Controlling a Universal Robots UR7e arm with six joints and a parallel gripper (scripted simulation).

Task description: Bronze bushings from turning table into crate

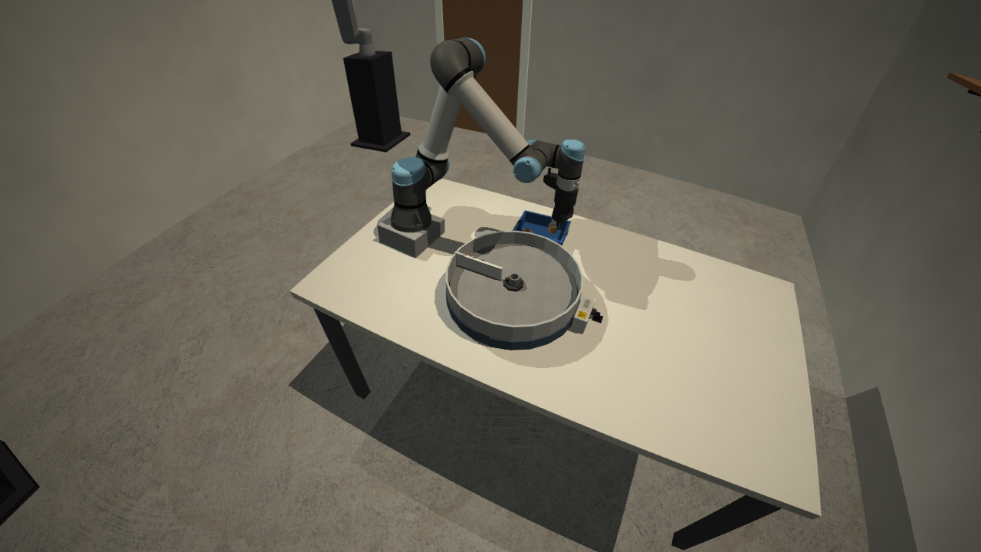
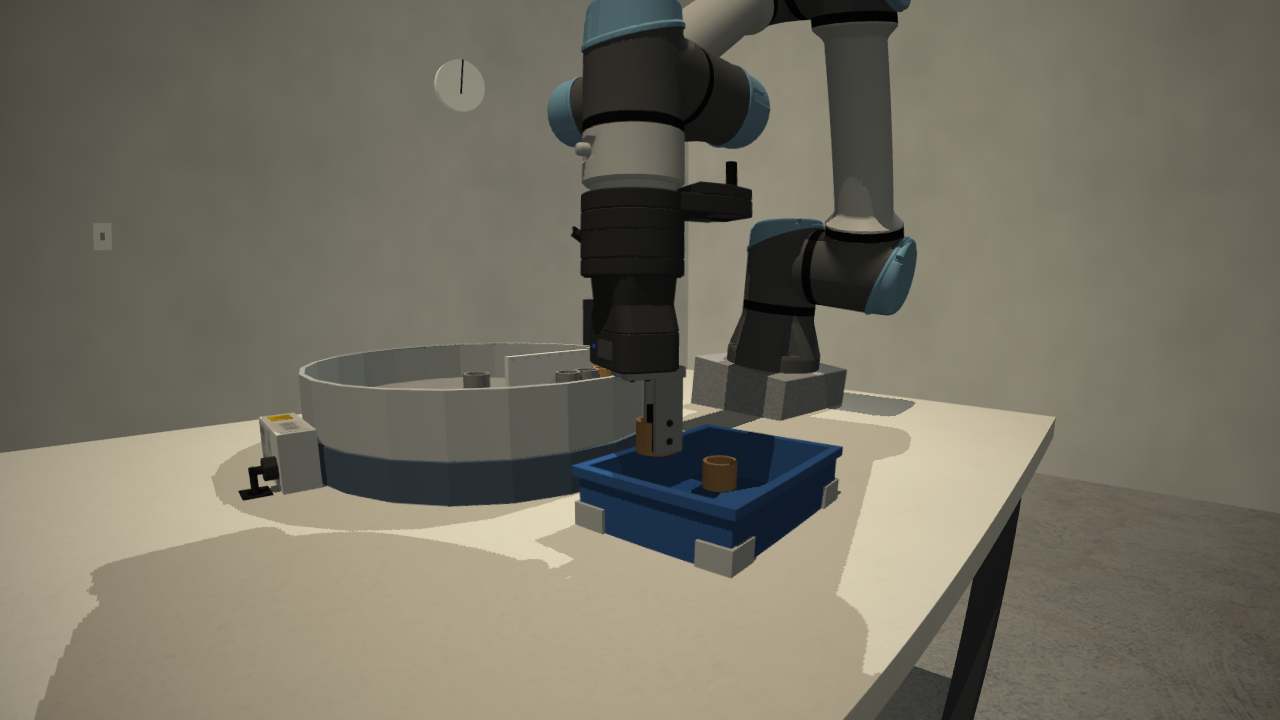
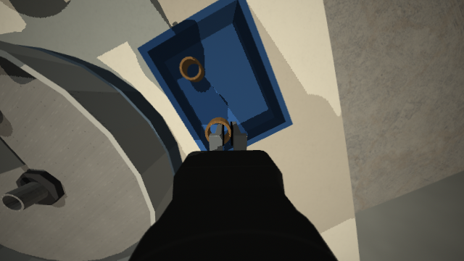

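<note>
The blue crate is 60 mm below my hand, 50 mm behind it and 20 mm to the left of it. Round my hand: turning table 320 mm to the right, 30 mm below, 30 mm behind.
</note>
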